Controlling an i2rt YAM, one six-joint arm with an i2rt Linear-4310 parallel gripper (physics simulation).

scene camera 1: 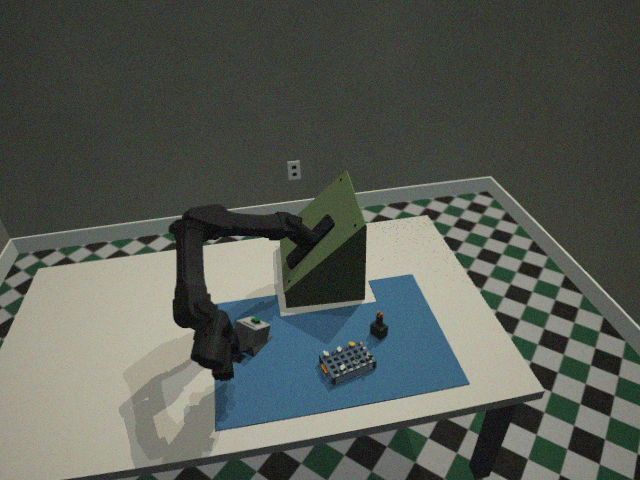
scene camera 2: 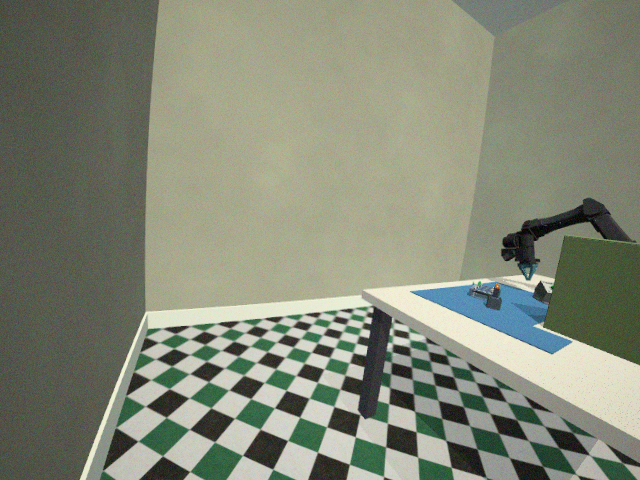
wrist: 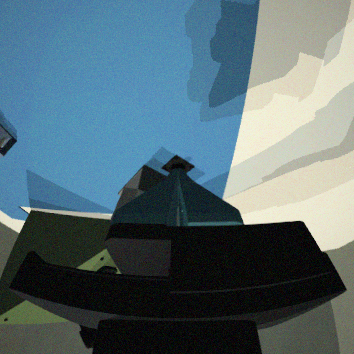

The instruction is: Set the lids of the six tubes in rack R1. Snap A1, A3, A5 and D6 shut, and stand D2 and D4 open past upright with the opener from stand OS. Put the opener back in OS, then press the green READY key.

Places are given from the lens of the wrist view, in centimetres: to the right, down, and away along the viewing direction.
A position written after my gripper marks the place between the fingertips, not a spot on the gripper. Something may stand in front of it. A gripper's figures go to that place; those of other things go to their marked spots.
my gripper (wrist: 177, 174): 0, 0, 13
grey box with green button (wrist: 146, 177): -4, 0, 20
blue mat (wrist: 96, 96): -8, -7, 14
